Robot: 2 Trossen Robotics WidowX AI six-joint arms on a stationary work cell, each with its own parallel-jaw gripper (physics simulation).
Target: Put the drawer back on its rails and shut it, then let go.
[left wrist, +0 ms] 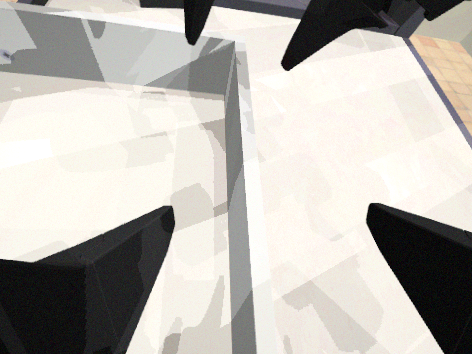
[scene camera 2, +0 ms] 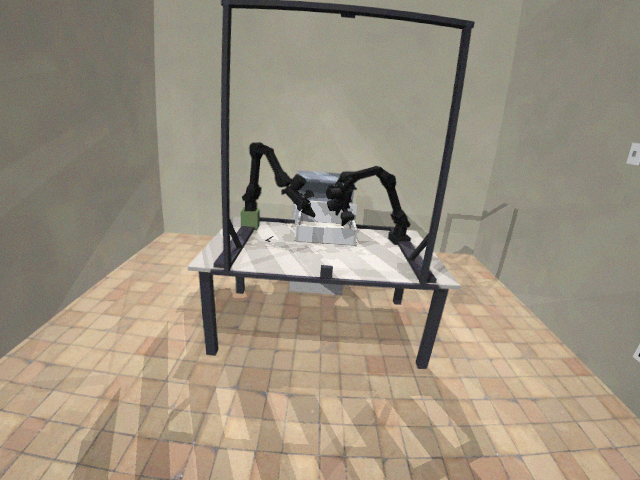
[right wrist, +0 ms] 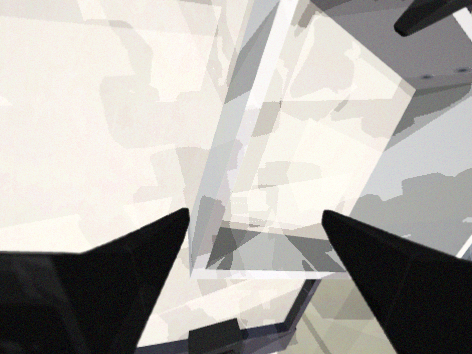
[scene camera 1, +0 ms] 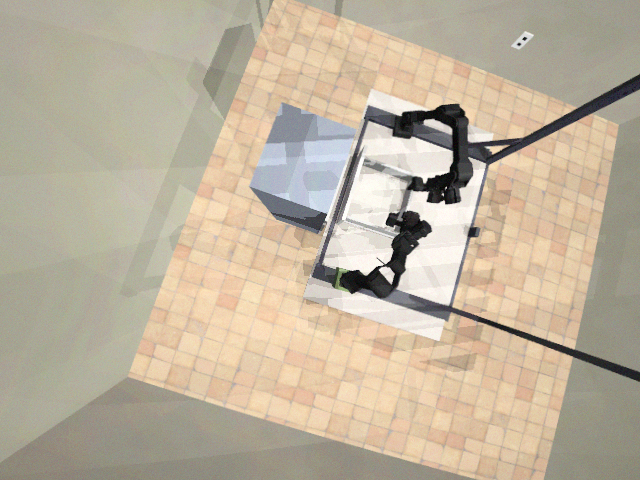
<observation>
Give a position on a white drawer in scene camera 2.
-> At 325,227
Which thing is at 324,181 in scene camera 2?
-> A blue-grey cabinet.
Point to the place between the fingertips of the left gripper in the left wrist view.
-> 269,213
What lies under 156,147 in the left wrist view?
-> A white drawer.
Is the left gripper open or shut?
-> Open.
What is the right gripper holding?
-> Nothing.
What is the left gripper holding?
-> Nothing.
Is the right gripper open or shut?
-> Open.
</observation>
